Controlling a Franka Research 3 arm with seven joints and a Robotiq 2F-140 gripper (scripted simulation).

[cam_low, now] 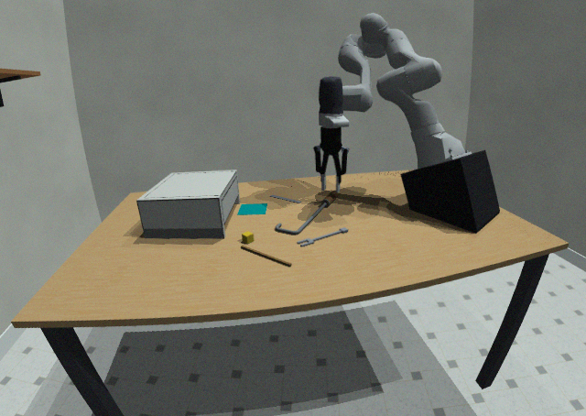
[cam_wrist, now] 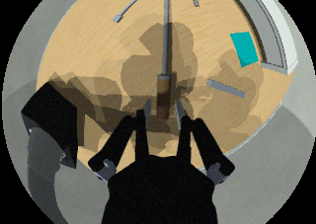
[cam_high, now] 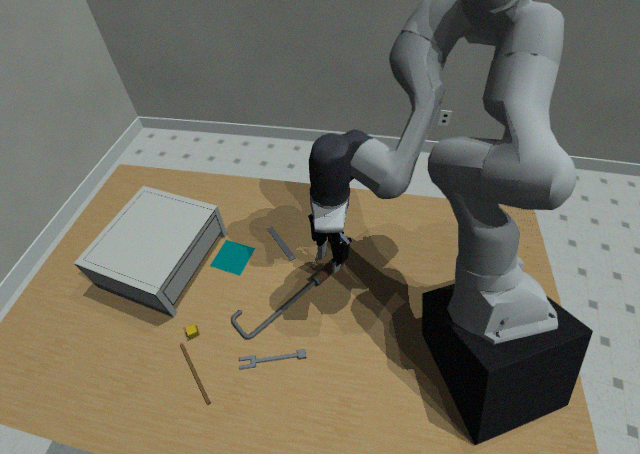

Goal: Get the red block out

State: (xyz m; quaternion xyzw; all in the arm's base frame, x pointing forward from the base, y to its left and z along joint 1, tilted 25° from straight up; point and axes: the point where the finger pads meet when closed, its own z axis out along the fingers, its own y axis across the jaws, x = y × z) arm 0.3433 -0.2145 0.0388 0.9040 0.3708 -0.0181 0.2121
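My gripper is now 250 mm to the right of the grey forked tool, 150 mm short of it and 80 mm above it. Round my hand: grey hook tool (120 mm ahead, 70 mm below, 60 mm to the left); teal square (300 mm ahead, 80 mm below, 60 mm to the right); flat grey bar (150 mm ahead, 110 mm to the right, 80 mm below).
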